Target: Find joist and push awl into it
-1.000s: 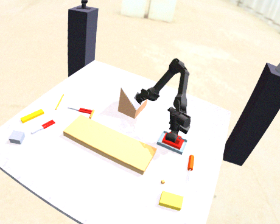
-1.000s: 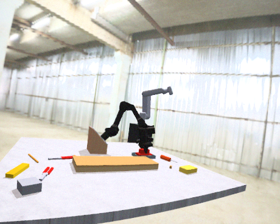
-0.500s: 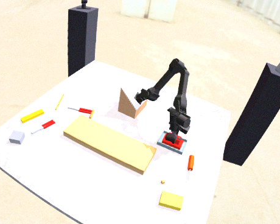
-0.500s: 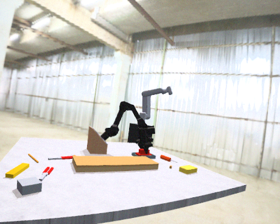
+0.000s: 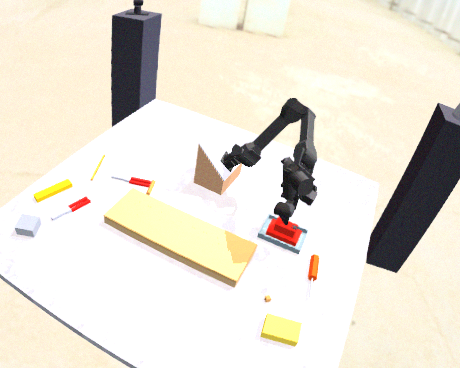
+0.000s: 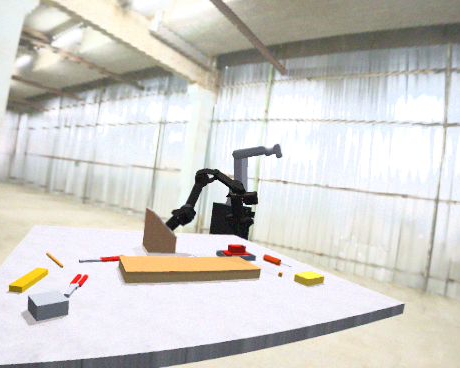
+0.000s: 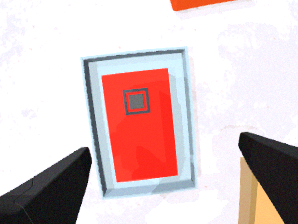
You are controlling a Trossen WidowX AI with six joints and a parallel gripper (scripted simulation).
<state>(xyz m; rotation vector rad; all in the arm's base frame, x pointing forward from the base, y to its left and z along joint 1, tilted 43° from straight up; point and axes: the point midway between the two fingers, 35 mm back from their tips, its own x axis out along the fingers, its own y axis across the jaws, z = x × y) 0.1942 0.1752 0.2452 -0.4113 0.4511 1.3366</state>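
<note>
Now: the awl 560 mm to the right of my gripper tip, 100 mm below it and 50 mm behind it. Round my gripper tip: yellow pad: 380 mm ahead, 100 mm below, 90 mm to the left; then red stud finder: 60 mm below, 20 mm behind, 10 mm to the left; then tray: 100 mm below, 20 mm behind.
</note>
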